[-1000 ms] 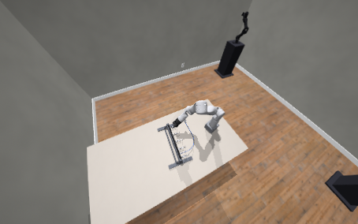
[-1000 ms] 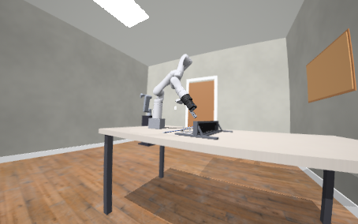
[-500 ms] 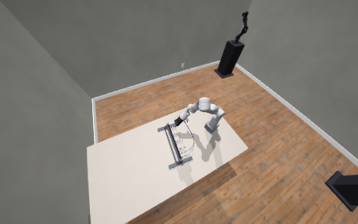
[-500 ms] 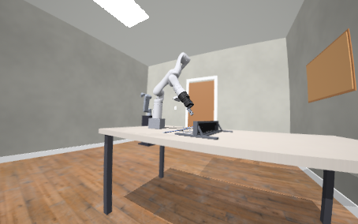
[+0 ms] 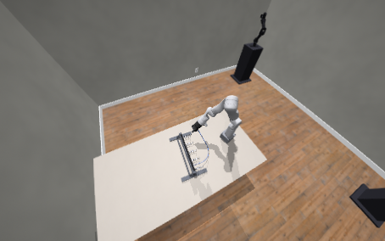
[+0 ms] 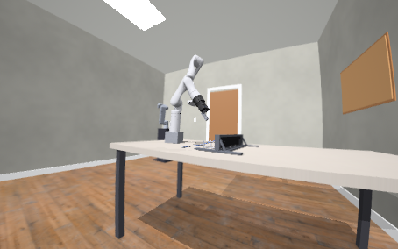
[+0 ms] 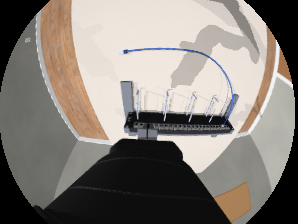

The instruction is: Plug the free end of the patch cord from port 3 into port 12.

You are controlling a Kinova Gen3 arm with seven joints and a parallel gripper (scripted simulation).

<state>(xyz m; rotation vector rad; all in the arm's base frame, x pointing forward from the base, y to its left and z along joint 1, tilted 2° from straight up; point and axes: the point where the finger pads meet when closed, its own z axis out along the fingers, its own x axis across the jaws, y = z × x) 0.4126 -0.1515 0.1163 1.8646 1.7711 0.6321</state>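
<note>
Now: hand 200 mm above the plug, 120 mm past it and 100 mm to the left of it.
</note>
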